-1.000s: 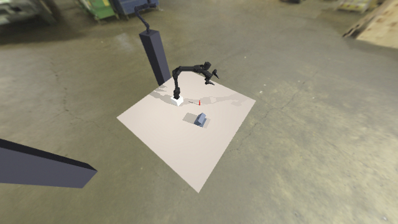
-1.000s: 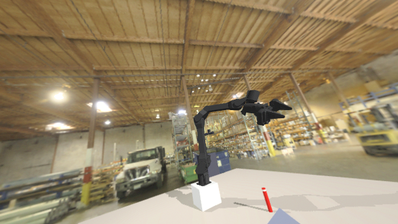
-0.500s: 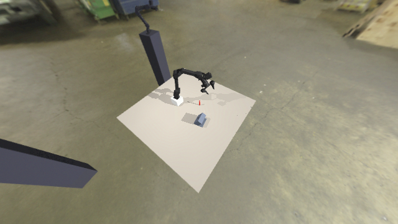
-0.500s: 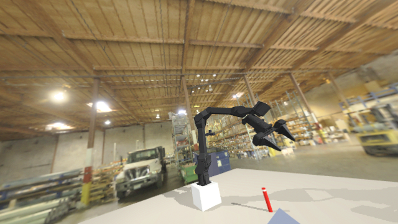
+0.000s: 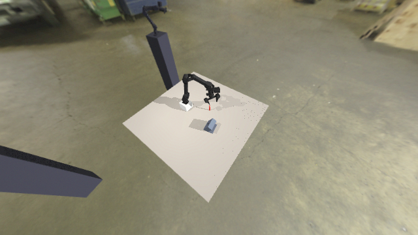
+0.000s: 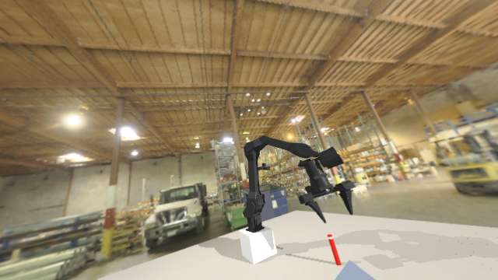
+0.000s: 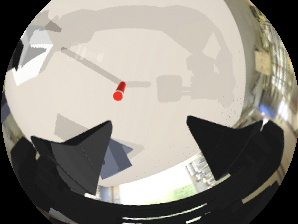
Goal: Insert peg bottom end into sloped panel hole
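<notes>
The red round peg is 7 cm below my gripper tip, 4 cm behind it and 2 cm to the right of it. From my gripper tip the other things lie so: grey-blue sloped panel 25 cm to the right, 8 cm below, 8 cm ahead.
</notes>
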